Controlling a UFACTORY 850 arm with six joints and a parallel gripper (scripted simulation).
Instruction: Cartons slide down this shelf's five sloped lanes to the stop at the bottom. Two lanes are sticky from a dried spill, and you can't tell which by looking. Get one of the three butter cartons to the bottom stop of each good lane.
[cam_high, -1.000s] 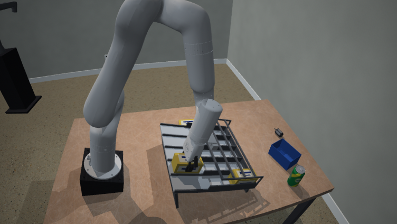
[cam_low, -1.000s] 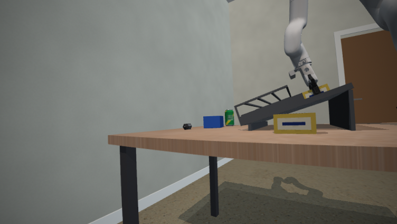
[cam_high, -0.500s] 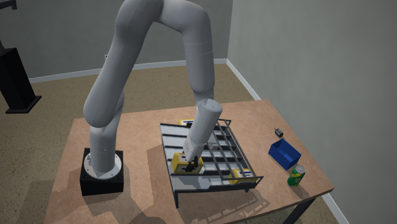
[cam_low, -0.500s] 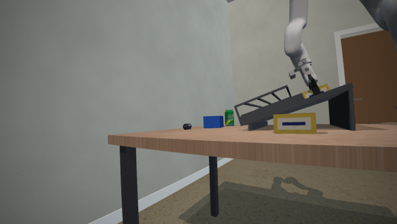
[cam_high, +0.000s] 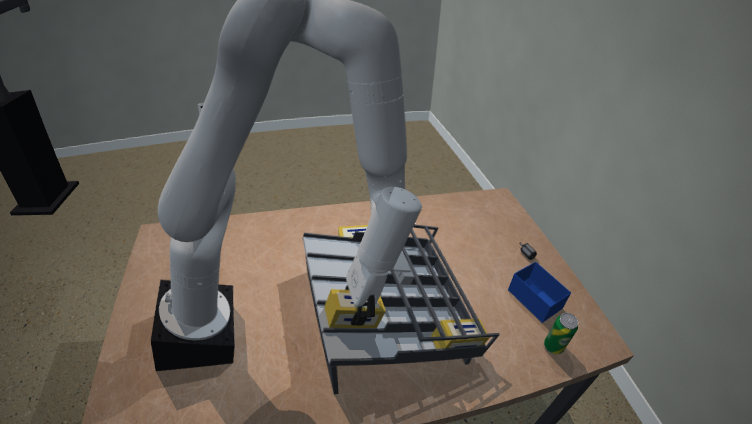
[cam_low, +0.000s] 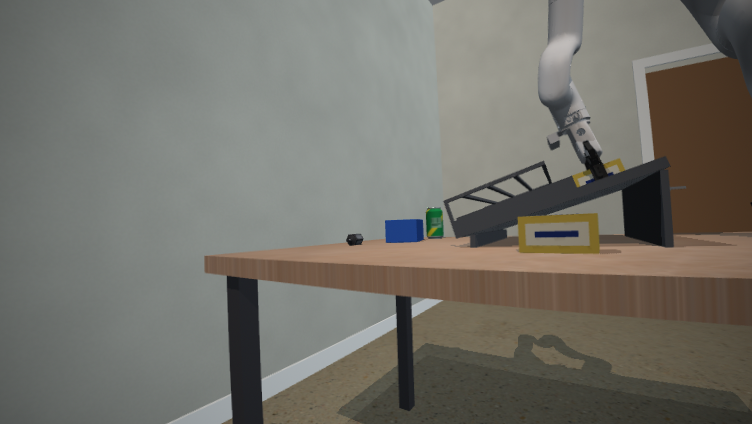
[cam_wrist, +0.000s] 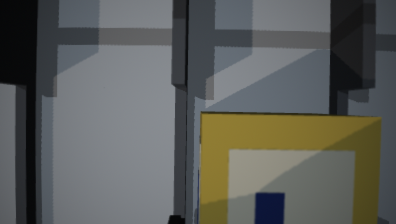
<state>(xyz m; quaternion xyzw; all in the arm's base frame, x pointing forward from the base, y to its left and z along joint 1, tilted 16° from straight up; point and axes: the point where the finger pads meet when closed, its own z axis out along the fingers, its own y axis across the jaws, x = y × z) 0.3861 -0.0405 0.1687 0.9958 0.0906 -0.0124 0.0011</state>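
My hand is 40 mm to the left of the dark divider and 40 mm above it. Round my hand: small black object 620 mm ahead, 340 mm to the left, 150 mm below.
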